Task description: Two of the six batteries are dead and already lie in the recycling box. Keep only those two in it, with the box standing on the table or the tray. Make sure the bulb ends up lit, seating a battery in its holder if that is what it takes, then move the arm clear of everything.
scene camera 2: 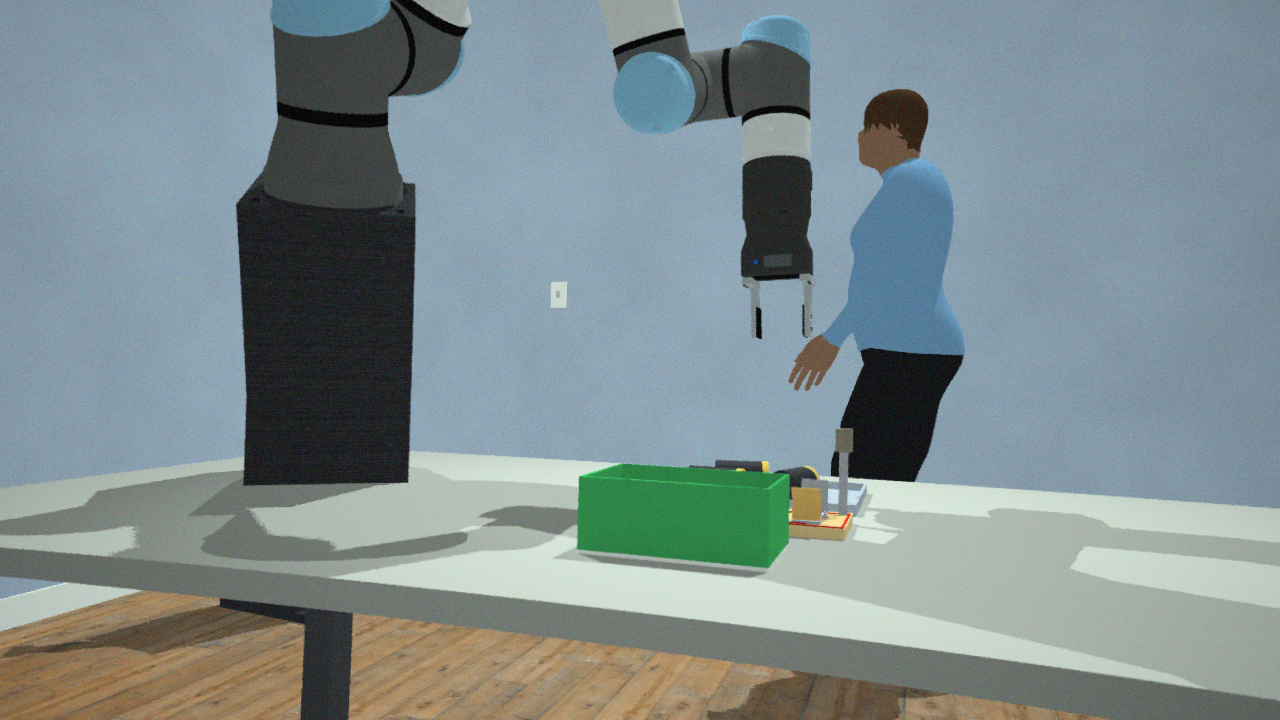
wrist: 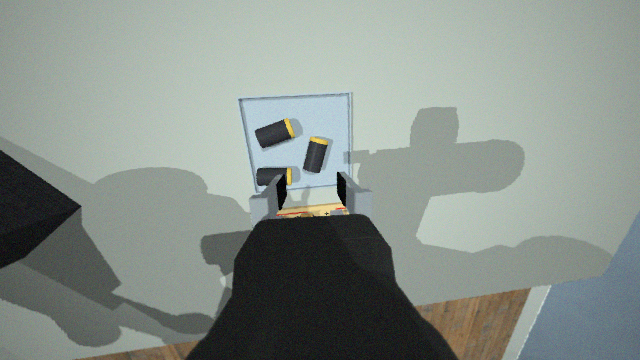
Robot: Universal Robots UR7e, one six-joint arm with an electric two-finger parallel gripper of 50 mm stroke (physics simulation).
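Frame: origin at the arm's base, x up, y right, z ahead, level; centimetres.
Seen in the pictures: gripper, between the fingertips: [scene camera 2: 781, 337] [wrist: 311, 183]; arm's base, origin of its link: [scene camera 2: 335, 192].
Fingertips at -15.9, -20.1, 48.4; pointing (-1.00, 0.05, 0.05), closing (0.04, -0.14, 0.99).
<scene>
Pixels of each thing's top centre, then the offset from my fingertips to it, as dx, dy, dz. "spot": a spot on its surface instead. Level surfaces: height alone.
- green recycling box, centre of its top: [scene camera 2: 687, 475] -12.4, +29.6, +2.2
- upright orange plate, centre of its top: [scene camera 2: 806, 500] -15.4, +17.4, +8.4
- small block, a spot on its surface: [scene camera 2: 844, 439] spot: -10.2, +11.3, +10.2
- pale blue tray, centre of its top: [wrist: 300, 146] -17.2, -1.8, -1.4
- table, height of its surface: dx -18.4
The green recycling box [scene camera 2: 680, 521] stands upright on the table; its contents are hidden. Behind its right end is the tan circuit board [scene camera 2: 827, 531] [wrist: 314, 210], with an upright orange plate [scene camera 2: 806, 504] and a thin post topped by a small block [scene camera 2: 844, 439]. No lit bulb can be made out, and the holder is mostly hidden. In the wrist view, three black batteries with yellow ends [wrist: 274, 133] [wrist: 315, 156] [wrist: 269, 176] lie in the pale blue tray [wrist: 330, 112]. My gripper [scene camera 2: 782, 334] [wrist: 311, 183] is open and empty, high above the board and tray area.
The robot's black pedestal [scene camera 2: 326, 349] [wrist: 30, 210] stands at the left of the table [scene camera 2: 483, 573] [wrist: 150, 75]. A person in a blue top [scene camera 2: 904, 259] stands behind the table at the right, one hand near and below the gripper in the scene view. Arm shadows cross the table.
</scene>
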